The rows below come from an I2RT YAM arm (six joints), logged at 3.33 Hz.
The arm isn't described. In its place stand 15 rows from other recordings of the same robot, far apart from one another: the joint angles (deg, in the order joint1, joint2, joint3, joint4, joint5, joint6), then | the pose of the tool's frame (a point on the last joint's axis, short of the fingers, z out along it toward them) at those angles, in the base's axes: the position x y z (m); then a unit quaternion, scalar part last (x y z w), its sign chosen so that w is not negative.
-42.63 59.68 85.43 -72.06 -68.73 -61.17 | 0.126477, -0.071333, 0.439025, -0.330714, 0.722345, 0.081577, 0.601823
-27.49 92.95 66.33 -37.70 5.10 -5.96 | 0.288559, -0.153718, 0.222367, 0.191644, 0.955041, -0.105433, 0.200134
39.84 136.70 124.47 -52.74 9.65 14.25 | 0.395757, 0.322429, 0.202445, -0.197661, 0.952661, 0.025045, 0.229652
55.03 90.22 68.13 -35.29 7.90 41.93 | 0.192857, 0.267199, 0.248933, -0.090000, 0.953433, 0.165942, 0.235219
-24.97 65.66 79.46 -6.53 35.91 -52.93 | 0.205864, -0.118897, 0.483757, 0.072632, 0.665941, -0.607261, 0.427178
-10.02 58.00 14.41 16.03 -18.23 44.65 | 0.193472, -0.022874, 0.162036, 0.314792, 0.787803, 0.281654, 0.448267
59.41 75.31 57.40 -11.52 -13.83 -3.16 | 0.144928, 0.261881, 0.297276, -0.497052, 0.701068, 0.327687, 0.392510
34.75 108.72 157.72 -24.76 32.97 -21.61 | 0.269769, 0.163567, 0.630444, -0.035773, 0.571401, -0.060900, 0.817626
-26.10 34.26 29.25 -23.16 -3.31 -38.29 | 0.133520, -0.063122, 0.248783, -0.105809, 0.851149, -0.252653, 0.447790
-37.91 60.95 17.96 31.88 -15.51 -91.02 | 0.178007, -0.126559, 0.200250, -0.418762, 0.646124, -0.523118, 0.365390
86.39 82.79 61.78 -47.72 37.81 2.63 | 0.039042, 0.272219, 0.248417, -0.576194, 0.732200, -0.104687, 0.347743
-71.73 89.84 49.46 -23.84 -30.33 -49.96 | 0.108083, -0.270043, 0.170179, 0.120362, 0.934947, -0.063800, 0.327593
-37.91 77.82 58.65 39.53 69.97 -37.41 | 0.213163, -0.208395, 0.377768, 0.472738, 0.465763, -0.670123, 0.332442
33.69 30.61 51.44 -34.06 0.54 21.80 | 0.089320, 0.059144, 0.366045, -0.078276, 0.779935, 0.285800, 0.551265
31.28 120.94 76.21 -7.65 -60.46 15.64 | 0.349618, 0.248645, 0.137623, -0.272106, 0.788174, 0.548095, 0.065824
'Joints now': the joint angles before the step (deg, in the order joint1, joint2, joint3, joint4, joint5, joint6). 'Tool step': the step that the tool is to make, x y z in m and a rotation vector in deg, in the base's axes. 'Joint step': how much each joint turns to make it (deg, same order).
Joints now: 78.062, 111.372, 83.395, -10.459, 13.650, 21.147
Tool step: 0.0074, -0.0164, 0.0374, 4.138, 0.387, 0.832
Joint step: -1.633, -5.445, -0.014, -1.387, -2.749, -0.434
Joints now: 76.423, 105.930, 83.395, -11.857, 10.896, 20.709
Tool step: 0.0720, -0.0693, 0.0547, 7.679, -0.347, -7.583
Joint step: -13.270, -11.025, -3.363, -0.208, -6.057, -0.896
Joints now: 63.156, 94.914, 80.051, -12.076, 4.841, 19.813
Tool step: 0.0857, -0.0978, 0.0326, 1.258, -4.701, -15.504
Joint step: -19.537, -6.442, -0.832, -1.522, -2.379, -4.435
